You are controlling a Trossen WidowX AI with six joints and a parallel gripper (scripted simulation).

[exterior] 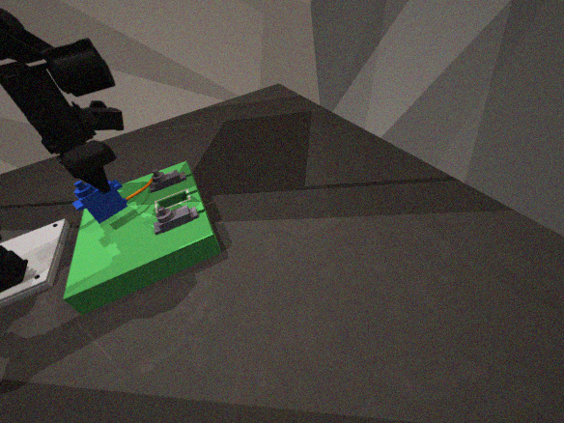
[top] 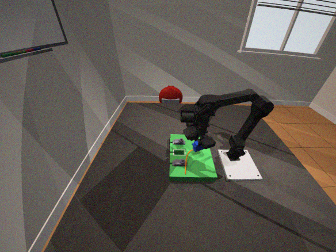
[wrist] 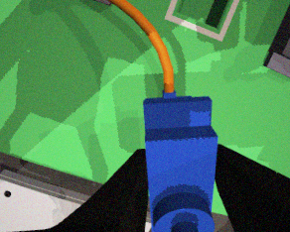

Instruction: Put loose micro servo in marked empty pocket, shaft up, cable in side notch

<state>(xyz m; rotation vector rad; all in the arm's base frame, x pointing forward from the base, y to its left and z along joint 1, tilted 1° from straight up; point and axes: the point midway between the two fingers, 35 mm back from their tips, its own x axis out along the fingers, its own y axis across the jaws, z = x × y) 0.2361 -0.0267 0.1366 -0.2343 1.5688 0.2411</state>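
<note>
The green deck lies 1 cm behind my gripper tip and 10 cm below it.
</note>
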